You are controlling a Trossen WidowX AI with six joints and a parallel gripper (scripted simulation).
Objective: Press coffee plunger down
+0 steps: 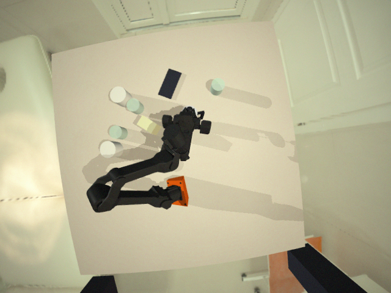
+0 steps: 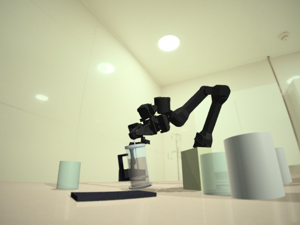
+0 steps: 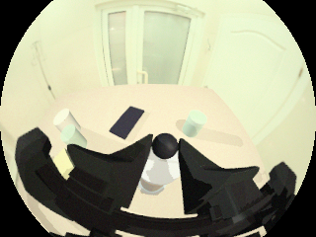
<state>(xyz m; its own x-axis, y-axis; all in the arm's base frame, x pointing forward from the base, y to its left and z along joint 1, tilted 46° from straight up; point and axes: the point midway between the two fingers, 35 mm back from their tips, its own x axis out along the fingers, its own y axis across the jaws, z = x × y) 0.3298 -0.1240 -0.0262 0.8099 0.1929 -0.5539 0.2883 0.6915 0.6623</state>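
Right now my gripper tip is 9 cm above the coffee press, 2 cm past it and 1 cm to the left of it. Round my gripper tip: pale yellow block: 20 cm to the left, 12 cm below, 3 cm behind; then dark flat slab: 19 cm ahead, 17 cm below, 8 cm to the left.
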